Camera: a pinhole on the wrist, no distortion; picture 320 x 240 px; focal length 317.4 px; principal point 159.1 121.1 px. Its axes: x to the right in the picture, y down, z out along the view. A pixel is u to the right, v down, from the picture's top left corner.
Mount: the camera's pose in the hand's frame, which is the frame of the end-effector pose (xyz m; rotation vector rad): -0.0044 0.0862 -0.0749 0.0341 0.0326 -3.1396
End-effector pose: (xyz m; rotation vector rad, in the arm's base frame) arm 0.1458 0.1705 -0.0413 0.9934 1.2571 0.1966
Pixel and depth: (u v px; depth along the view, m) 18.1 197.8 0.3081
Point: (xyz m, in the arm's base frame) 0.3930 0.1311 -0.1320
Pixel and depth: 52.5 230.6 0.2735
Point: 0.3393 0.1108 -0.1138
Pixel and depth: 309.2 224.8 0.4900
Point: 0.3753 -0.2421 0.0596
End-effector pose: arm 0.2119 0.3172 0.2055 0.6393 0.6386 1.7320
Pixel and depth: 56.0 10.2 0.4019
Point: 0.2712 0.4127 0.6048
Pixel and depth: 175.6 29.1 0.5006
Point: 0.3724 0.2673 0.6587
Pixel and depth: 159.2 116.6 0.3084
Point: 0.3214 0.3093 0.4283
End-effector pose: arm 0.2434 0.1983 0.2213 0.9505 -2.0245 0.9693
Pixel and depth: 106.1 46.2 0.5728
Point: -0.1018 -0.1506 -0.0271
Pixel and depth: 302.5 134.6 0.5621
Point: 0.2083 -0.0955 -0.2471
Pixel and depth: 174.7 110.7 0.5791
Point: 0.0556 -0.1656 -0.0898
